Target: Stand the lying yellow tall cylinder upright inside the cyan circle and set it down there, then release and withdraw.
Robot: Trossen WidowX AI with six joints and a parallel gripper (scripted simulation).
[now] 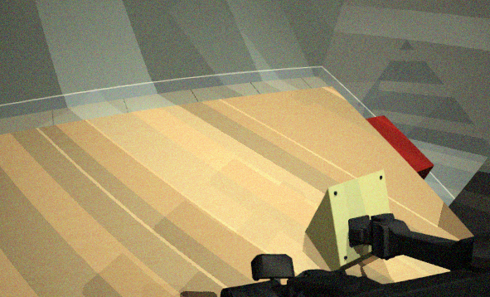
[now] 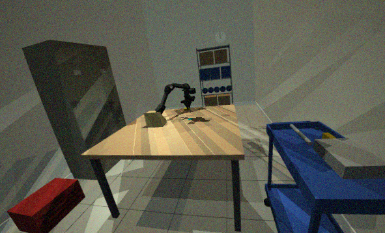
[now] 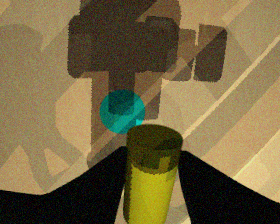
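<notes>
My gripper tip is 10 mm to the right of the cyan circle and 130 mm above it. The rest, counted from my gripper tip: yellow cylinder 20 mm behind, 10 mm below.
</notes>
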